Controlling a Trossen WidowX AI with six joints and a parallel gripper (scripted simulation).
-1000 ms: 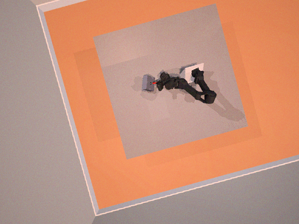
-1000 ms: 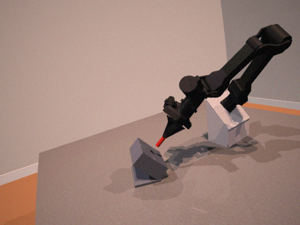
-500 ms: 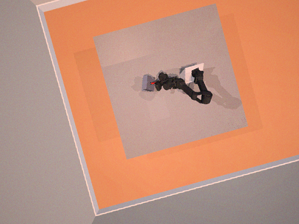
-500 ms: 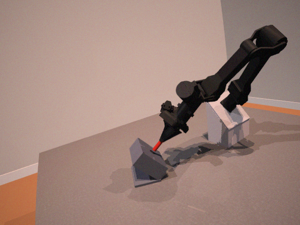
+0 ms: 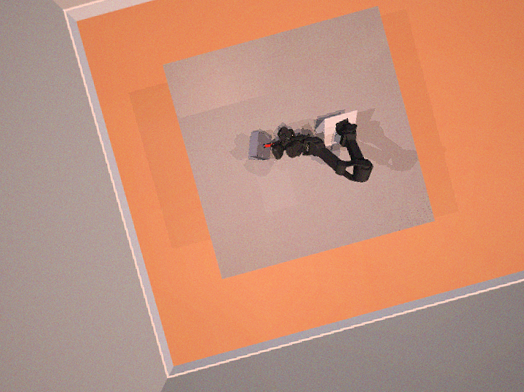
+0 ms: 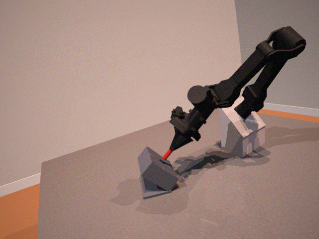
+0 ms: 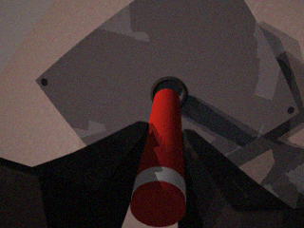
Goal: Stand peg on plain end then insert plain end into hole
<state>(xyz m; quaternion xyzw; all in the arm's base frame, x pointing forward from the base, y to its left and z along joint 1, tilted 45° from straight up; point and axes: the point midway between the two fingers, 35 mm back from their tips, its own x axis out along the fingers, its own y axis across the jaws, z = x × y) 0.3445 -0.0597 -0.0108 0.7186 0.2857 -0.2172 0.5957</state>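
My gripper tip is now 5 cm short of the sloped grey panel, 3 cm to the left of it and 5 cm above it. The rest, counted from my gripper tip: red peg 1 cm behind, 1 cm to the left, 1 cm above; base plate 7 cm ahead, 4 cm to the right, 12 cm below.
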